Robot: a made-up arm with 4 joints.
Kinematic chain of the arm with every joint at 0, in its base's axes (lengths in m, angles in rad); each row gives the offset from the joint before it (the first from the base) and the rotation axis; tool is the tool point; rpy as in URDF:
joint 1: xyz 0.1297 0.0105 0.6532 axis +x
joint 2: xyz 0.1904 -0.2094 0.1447 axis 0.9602 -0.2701 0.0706
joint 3: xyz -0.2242 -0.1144 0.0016 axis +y
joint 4: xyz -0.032 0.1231 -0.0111 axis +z
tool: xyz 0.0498 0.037 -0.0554 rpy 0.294 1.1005 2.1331
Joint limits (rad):
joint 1: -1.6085..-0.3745
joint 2: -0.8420..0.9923
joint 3: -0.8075..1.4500
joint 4: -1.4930..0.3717
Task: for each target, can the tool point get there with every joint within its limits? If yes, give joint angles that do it. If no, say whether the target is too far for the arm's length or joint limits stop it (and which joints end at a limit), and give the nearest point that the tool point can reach.
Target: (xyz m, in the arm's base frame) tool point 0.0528 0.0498 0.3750
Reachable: no: joint limits stop it (at a limit: joint 1, joint 2, joint 4) | nearest point 0.0917 0.1119 0.7579 | short by 0.390 m
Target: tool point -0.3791 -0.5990 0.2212
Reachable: no: too far | nearest point 0.0508 -0.1661 0.7568 | short by 0.812 m
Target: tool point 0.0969 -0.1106 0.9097
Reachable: yes | joints -0.6515 -0.5444 0.1248 -1.3010
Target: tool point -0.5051 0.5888 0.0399
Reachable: no: too far | nearest point 0.0338 0.1628 0.7795 | short by 1.009 m
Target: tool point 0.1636 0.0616 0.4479
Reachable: no: joint limits stop it (at a limit: joint 1, joint 2, joint 4) | nearest point 0.1105 0.1161 0.7578 | short by 0.319 m
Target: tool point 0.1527 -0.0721 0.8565
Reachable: yes | joints -0.6462 -0.3128 -0.5879 -0.3211
